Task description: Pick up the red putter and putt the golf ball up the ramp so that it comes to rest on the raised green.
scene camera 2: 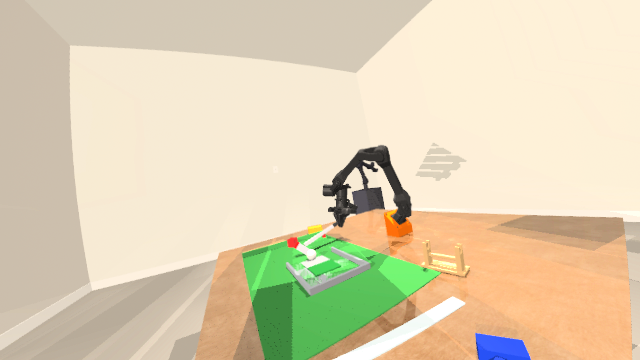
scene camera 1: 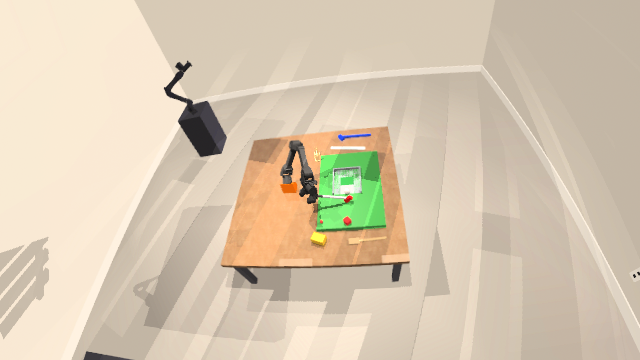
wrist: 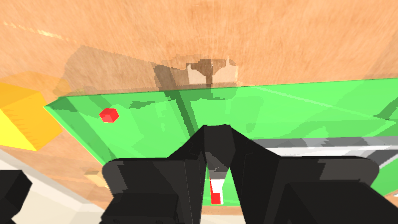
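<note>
Red putter, carried by my gripper [wrist: 214,128].
</note>
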